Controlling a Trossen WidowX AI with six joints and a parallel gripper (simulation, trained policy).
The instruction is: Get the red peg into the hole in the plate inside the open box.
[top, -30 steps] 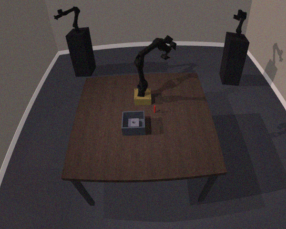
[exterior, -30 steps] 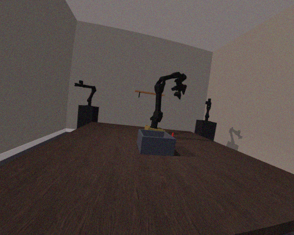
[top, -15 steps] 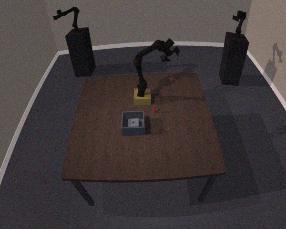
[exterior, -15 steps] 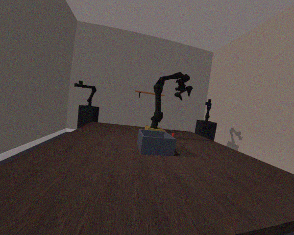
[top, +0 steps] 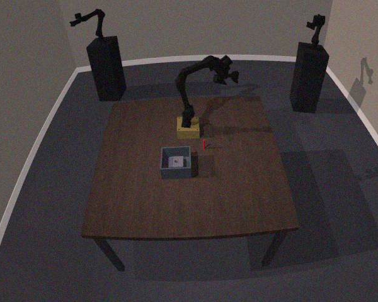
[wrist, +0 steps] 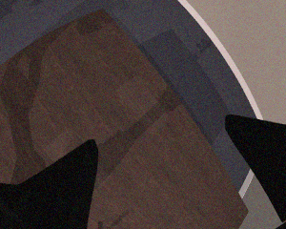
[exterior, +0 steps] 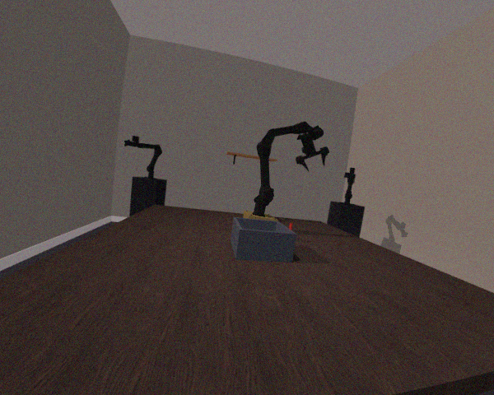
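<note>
Right now my gripper tip is 260 mm short of the red peg, 170 mm to the left of it and 340 mm above it. Also, from my gripper tip: pale plate: 450 mm ahead, 340 mm to the right, 330 mm below; then grey-blue box: 450 mm ahead, 340 mm to the right, 350 mm below.
</note>
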